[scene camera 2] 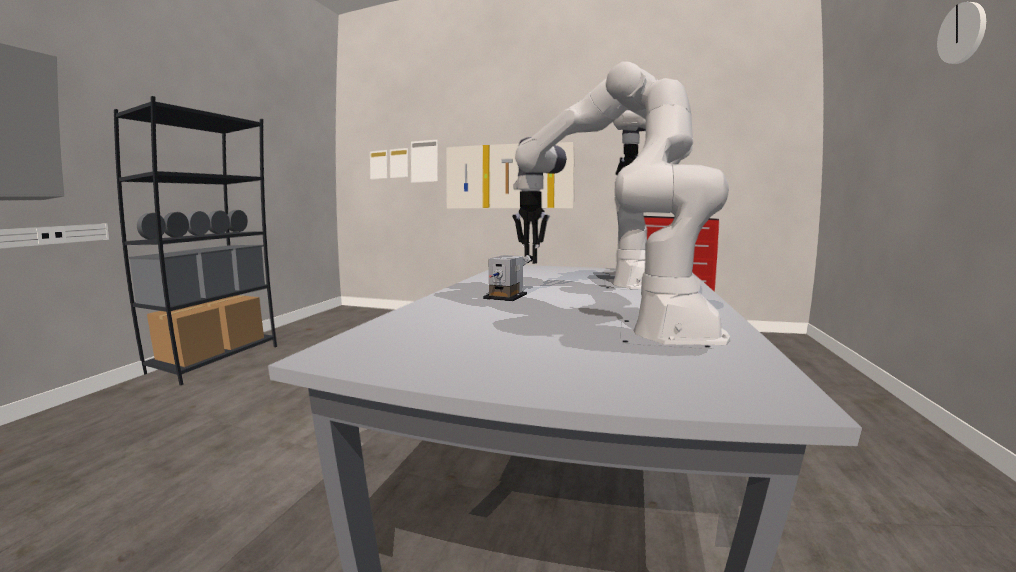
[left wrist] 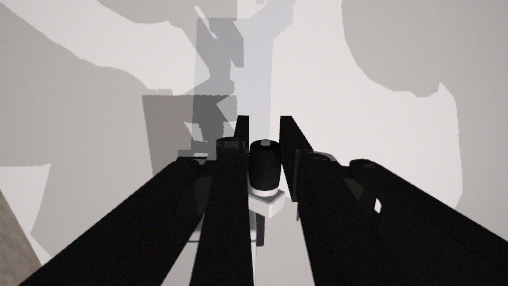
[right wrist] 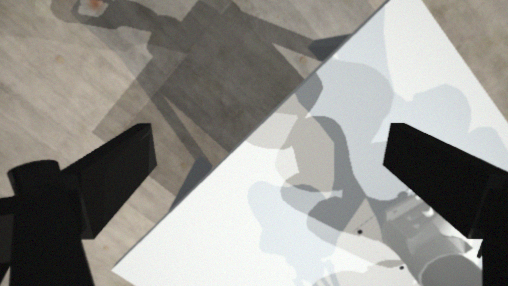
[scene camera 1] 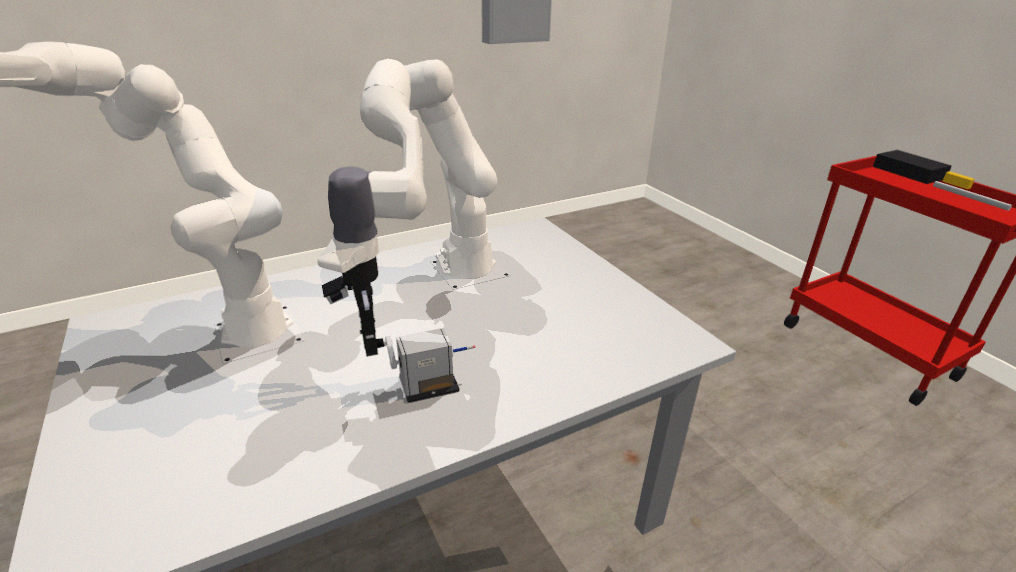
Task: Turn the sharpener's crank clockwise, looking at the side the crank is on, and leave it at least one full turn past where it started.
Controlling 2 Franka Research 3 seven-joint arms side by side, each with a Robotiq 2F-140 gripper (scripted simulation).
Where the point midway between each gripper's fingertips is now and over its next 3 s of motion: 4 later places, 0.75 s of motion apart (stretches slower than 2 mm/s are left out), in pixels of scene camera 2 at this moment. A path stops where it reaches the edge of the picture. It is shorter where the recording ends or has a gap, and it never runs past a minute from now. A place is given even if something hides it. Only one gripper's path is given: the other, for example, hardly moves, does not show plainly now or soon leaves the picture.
The left gripper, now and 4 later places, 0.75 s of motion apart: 530,263; 523,257; 518,256; 517,254; 516,239
